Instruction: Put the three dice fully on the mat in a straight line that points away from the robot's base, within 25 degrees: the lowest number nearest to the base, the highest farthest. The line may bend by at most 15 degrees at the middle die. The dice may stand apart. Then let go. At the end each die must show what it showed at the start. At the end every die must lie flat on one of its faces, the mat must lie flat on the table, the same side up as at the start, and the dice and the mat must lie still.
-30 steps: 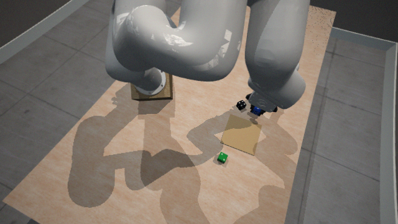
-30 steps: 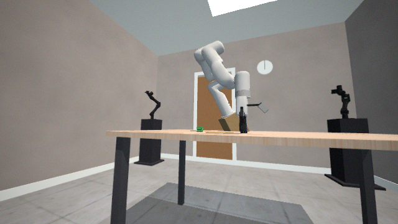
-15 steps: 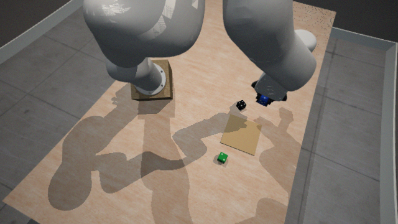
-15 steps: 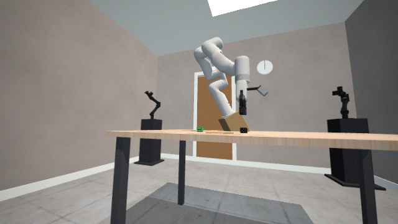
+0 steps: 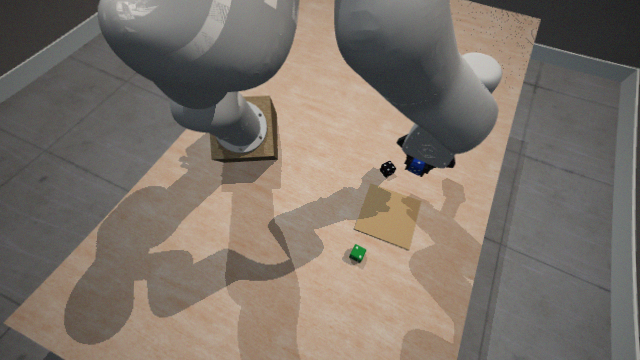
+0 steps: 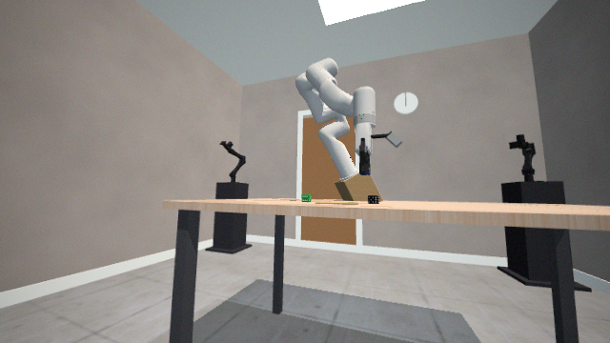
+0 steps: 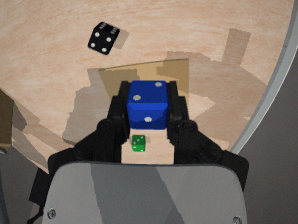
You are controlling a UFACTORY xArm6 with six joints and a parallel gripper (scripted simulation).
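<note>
Now: hand 1 cm past the tan mat, 9 cm to the left of it and 12 cm above it. From my hand the other things lie so: green die: 5 cm behind, 23 cm to the right, 11 cm below; then black die: 6 cm behind, 3 cm to the left, 11 cm below; then blue die: 1 cm below.
</note>
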